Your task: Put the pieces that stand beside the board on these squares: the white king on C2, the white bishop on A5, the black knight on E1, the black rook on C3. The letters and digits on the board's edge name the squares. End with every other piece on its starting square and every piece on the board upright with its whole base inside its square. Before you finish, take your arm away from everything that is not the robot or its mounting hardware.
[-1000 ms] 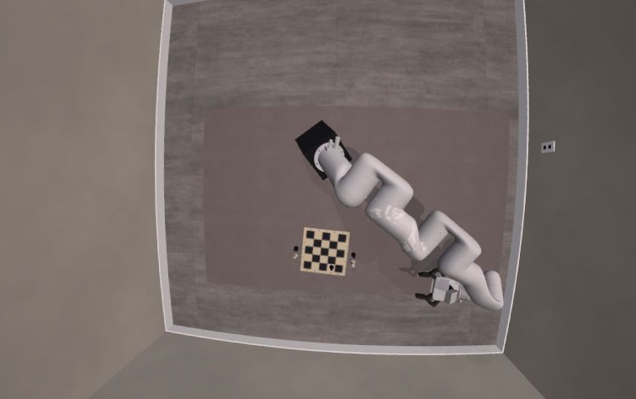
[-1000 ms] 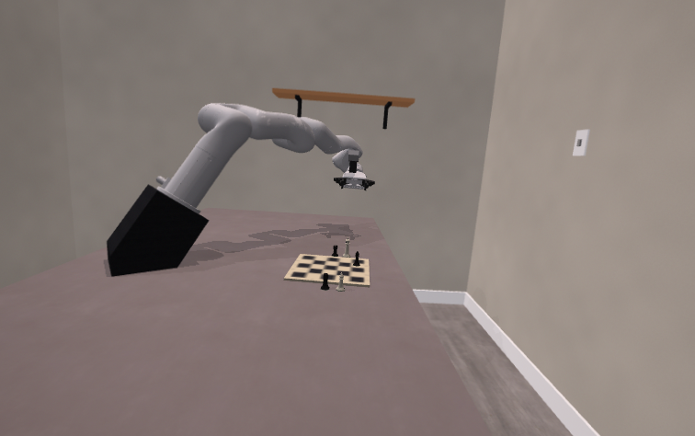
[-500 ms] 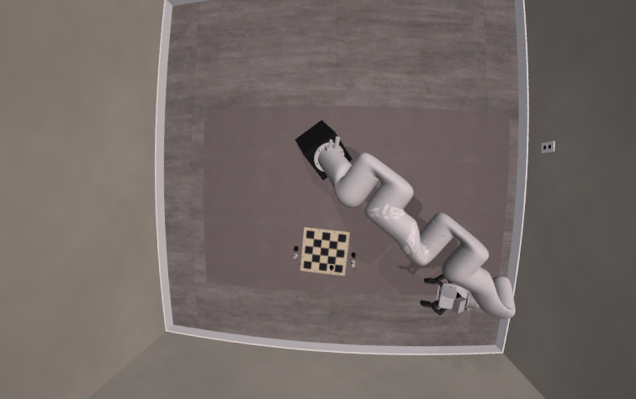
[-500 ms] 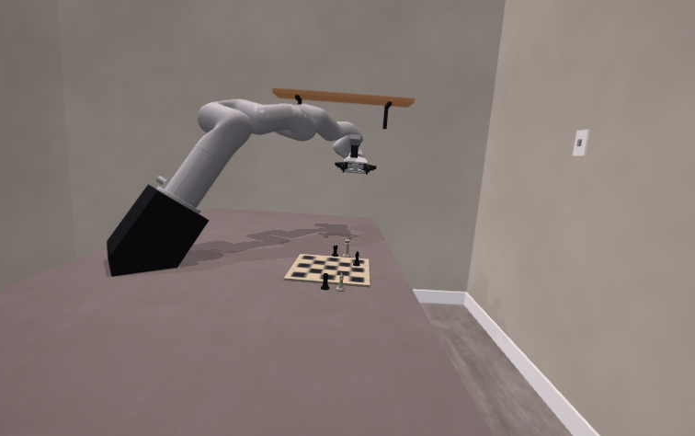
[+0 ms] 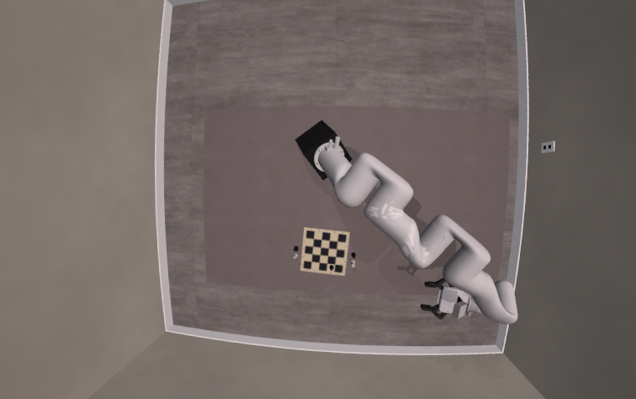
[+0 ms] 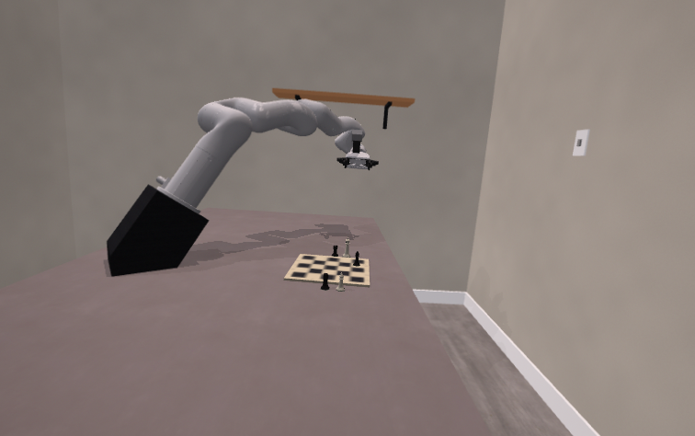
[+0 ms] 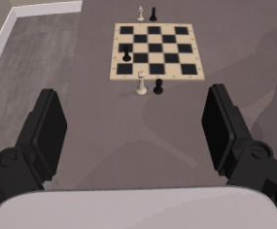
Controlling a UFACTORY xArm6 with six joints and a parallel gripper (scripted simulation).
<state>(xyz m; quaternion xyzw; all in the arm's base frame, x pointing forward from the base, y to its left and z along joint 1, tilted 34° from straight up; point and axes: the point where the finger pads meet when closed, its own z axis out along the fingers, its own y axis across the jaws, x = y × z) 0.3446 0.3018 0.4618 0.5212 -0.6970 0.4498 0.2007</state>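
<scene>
My hand is 26 cm to the left of the white king, 26 cm above it and 2 cm short of it. The rest, counted from my hand: chessboard 40 cm to the right, 29 cm below, 1 cm behind; black piece 54 cm to the right, 28 cm below, 1 cm ahead; white bishop 54 cm to the right, 27 cm below, 4 cm ahead.
</scene>
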